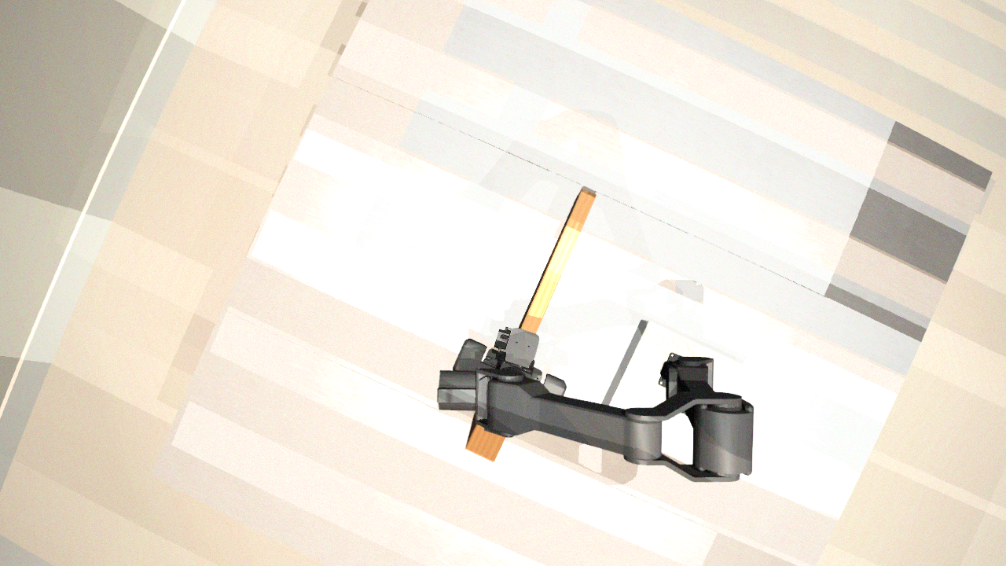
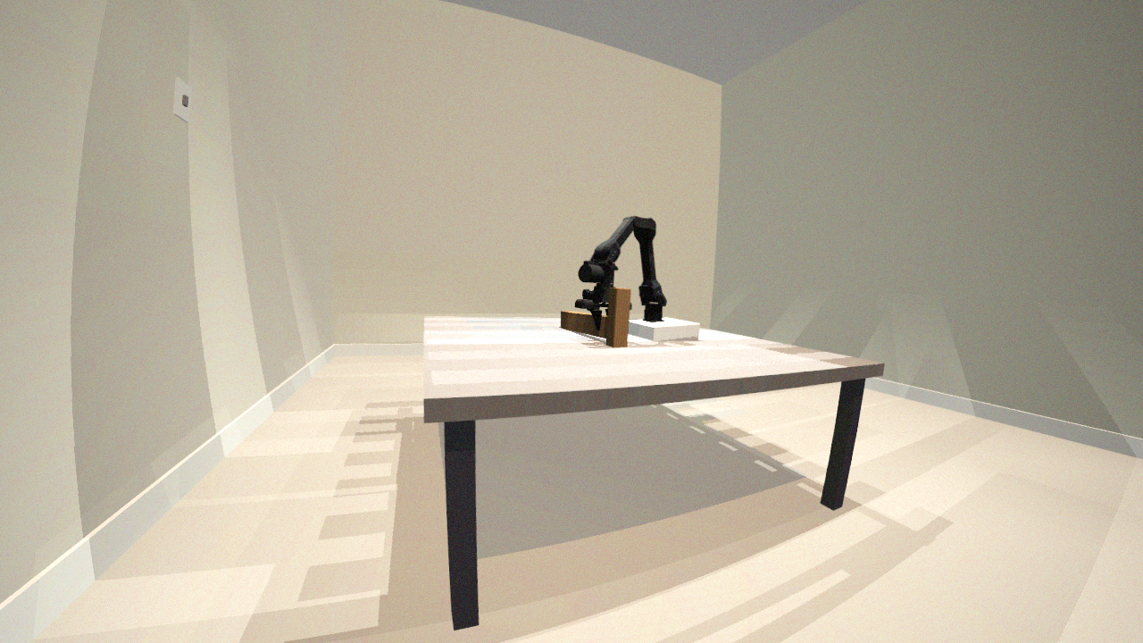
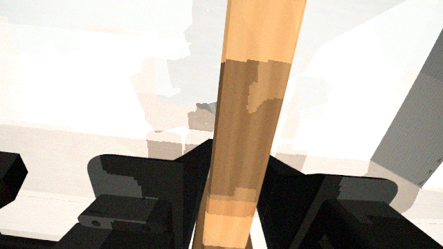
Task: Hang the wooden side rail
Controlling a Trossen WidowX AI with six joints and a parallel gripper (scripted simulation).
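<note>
Right now the headboard post is 90 mm to the left of my gripper tip and 50 mm above it.
</note>
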